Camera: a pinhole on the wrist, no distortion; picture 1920 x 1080 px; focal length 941.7 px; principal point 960.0 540.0 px. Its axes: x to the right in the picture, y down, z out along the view. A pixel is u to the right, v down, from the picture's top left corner.
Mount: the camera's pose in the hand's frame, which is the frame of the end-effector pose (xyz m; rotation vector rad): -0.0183 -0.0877 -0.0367 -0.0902 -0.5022 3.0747
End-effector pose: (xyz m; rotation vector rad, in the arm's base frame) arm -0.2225 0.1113 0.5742 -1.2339 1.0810 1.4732
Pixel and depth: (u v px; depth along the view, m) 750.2 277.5 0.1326
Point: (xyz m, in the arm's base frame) -0.1500 0.2311 0.5759
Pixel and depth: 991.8 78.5 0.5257
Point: -0.3157 0.6339 0.7013
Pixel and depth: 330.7 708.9 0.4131
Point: -0.0225 0.5331 0.3654
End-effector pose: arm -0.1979 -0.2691 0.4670 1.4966 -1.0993 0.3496
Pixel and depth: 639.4 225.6 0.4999
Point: -0.2411 -0.7800 0.3679
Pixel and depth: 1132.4 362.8 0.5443
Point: -0.3314 -0.6778 0.1223
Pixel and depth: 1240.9 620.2 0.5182
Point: -0.2324 -0.6045 0.0223
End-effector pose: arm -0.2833 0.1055 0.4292 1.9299 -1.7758 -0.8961
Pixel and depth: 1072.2 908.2 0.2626
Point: -0.2028 0.2347 0.1390
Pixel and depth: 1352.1 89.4 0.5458
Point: -0.6478 0.4568 0.0790
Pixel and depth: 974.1 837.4 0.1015
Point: -0.2042 0.1596 0.3008
